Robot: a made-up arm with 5 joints. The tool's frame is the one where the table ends. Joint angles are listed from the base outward.
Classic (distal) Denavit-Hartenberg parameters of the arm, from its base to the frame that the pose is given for. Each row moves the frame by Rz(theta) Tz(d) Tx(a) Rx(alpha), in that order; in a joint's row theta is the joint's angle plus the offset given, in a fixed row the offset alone. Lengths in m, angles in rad.
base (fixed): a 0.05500  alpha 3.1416  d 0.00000  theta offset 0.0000
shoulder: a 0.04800  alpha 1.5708  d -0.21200  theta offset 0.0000
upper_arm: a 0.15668  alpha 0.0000  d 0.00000  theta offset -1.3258
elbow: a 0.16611  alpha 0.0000  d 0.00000  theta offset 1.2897
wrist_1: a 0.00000  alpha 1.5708  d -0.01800  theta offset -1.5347
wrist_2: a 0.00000  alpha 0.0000  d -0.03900  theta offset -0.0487
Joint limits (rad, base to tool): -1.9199..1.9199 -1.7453..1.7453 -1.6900..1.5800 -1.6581..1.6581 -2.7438..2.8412
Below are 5 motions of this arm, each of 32 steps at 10 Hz.
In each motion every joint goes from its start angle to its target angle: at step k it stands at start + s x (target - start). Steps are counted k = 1, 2, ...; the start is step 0. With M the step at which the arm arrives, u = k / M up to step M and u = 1 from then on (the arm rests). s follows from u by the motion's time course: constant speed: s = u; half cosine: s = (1 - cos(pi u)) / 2; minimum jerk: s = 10 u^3 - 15 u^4 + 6 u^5.
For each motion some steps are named. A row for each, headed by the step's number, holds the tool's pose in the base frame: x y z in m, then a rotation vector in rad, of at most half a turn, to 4 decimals.
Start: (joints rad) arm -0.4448 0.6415 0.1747 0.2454 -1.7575
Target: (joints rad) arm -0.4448 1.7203 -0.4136 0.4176 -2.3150
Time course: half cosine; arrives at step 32
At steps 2, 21, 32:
2: 0.3396 0.1157 0.1582 0.4911 -0.2327 -1.3359
21: 0.3099 0.1016 0.0049 0.0241 -0.0059 -1.7715
32: 0.2756 0.0852 -0.0454 -0.1773 0.0298 -1.9146

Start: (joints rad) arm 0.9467 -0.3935 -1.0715 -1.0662 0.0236
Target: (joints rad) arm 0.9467 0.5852 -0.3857 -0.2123 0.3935
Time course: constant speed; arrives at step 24
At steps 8, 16, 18, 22, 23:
8: 0.1386 -0.1470 0.5397 1.5122 2.6262 -0.0755
16: 0.2174 -0.2563 0.4419 -1.3511 -2.0438 -0.3264
18: 0.2313 -0.2756 0.4075 -1.2640 -1.8496 -0.3817
22: 0.2500 -0.3016 0.3313 -1.0705 -1.4673 -0.4514
23: 0.2527 -0.3054 0.3113 -1.0184 -1.3734 -0.4616

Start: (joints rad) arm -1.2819 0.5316 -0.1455 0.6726 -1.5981
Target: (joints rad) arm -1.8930 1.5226 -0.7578 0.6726 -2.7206
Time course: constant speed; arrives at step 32
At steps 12, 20, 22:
12: 0.0939 0.3497 0.1614 0.3659 0.0813 -0.5502
20: 0.0403 0.3514 0.1098 0.2546 0.1184 -0.6801
22: 0.0271 0.3489 0.0967 0.2270 0.1209 -0.7126

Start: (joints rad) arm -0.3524 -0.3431 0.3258 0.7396 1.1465
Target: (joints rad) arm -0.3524 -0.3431 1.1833 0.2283 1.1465
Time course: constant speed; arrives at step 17
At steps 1, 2, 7, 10, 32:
1: 0.2747 0.0616 0.3420 -0.3282 -0.8395 1.3603
2: 0.2740 0.0614 0.3331 -0.3202 -0.8191 1.3647
7: 0.2646 0.0579 0.2892 -0.2801 -0.7166 1.3850
10: 0.2542 0.0541 0.2644 -0.2560 -0.6549 1.3959
32: 0.2176 0.0406 0.2141 -0.1996 -0.5107 1.4173

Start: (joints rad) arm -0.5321 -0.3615 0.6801 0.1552 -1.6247
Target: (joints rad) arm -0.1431 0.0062 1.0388 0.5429 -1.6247
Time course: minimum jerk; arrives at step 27
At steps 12, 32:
12: 0.2625 0.0630 0.2480 0.6000 -0.3639 -1.2463
32: 0.2306 0.0071 0.1842 -0.0149 0.0116 -1.5303

